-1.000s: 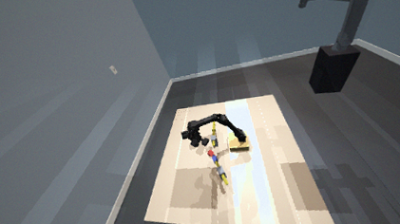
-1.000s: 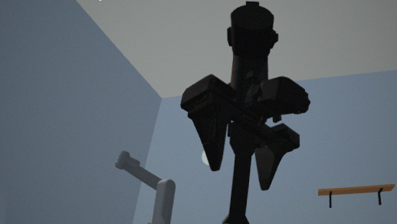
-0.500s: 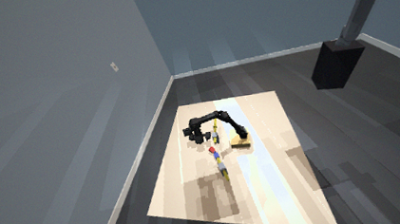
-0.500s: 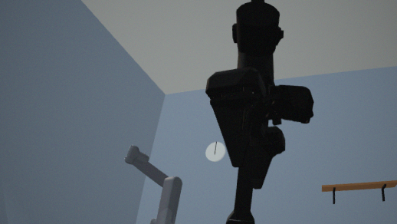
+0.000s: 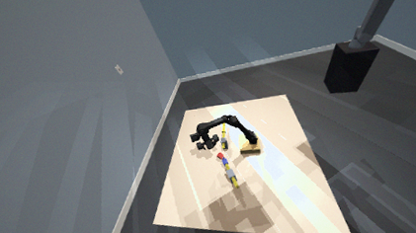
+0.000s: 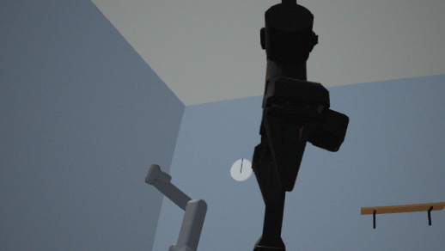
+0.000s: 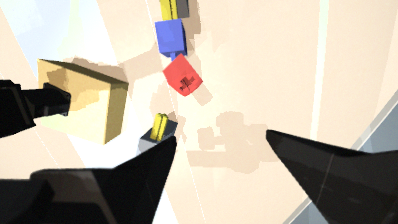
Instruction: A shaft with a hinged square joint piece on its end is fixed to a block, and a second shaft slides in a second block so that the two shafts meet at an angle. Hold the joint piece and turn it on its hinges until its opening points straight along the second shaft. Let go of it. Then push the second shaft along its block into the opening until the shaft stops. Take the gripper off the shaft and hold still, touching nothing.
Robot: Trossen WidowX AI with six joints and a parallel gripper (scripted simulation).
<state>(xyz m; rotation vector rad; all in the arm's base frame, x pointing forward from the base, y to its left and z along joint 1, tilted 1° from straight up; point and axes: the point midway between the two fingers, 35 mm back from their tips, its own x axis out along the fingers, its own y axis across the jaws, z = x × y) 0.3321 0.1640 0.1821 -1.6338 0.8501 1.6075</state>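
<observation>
Now: the red joint piece 70 mm behind my gripper tip, 30 mm to the left of it and 90 mm below it.
</observation>
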